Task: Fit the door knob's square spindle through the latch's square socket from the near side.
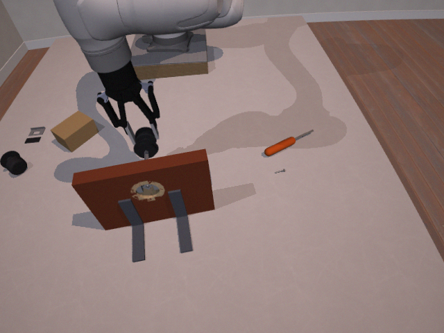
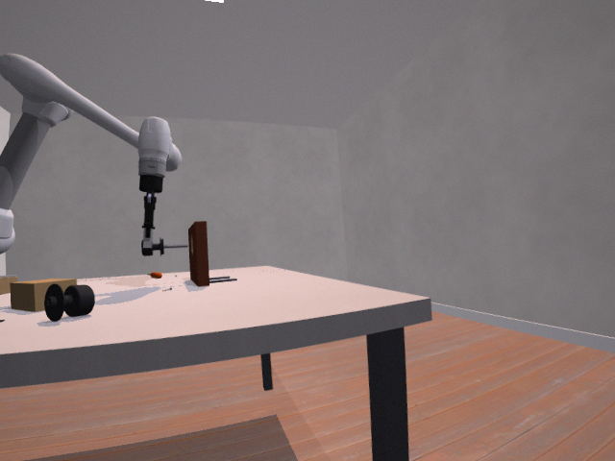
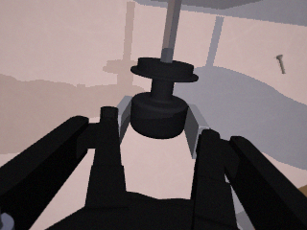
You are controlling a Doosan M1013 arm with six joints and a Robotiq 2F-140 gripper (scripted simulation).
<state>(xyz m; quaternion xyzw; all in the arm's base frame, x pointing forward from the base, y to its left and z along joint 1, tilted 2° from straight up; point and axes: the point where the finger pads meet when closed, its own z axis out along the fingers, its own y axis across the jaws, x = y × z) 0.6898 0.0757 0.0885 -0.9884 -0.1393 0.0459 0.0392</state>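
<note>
My hand is 160 mm short of the latch socket, 50 mm to the right of it and 30 mm above it. From my hand the other things lie so: tan box 320 mm to the right, 140 mm behind, 130 mm below; brown wood panel 160 mm ahead, 50 mm to the left, 50 mm below; screw 380 mm to the left, 160 mm below, 10 mm behind.
</note>
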